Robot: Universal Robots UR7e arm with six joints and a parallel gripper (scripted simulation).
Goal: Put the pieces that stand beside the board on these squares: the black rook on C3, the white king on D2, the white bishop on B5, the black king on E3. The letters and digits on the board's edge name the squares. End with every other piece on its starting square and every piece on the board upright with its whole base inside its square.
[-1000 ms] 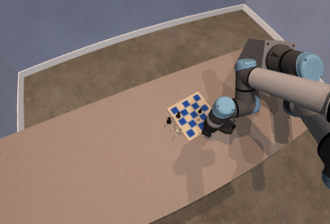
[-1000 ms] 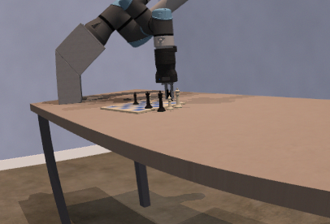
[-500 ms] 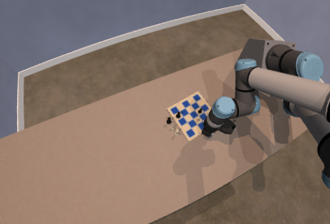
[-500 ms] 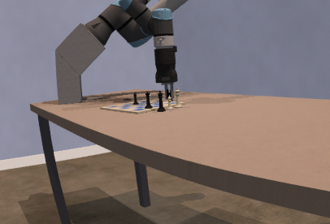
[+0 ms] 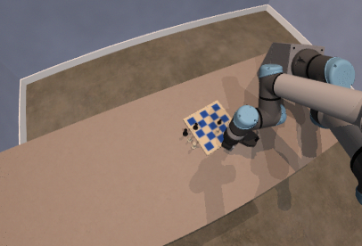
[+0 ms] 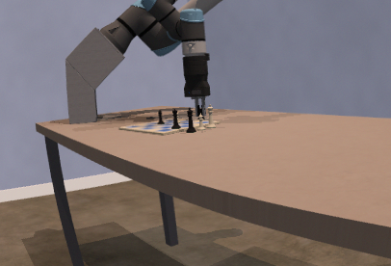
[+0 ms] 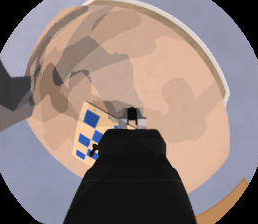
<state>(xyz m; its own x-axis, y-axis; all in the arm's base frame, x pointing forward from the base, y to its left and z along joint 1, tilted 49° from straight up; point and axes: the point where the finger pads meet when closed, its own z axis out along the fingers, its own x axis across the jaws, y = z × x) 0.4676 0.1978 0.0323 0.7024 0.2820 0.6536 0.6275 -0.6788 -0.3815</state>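
The chessboard lies 30 mm ahead of my hand, 140 mm to the right of it and 30 mm below it. Also, from my hand: white king 160 mm ahead, 70 mm to the right; black king 180 mm ahead, 140 mm to the right; white bishop 170 mm ahead, 110 mm to the right, 10 mm below.
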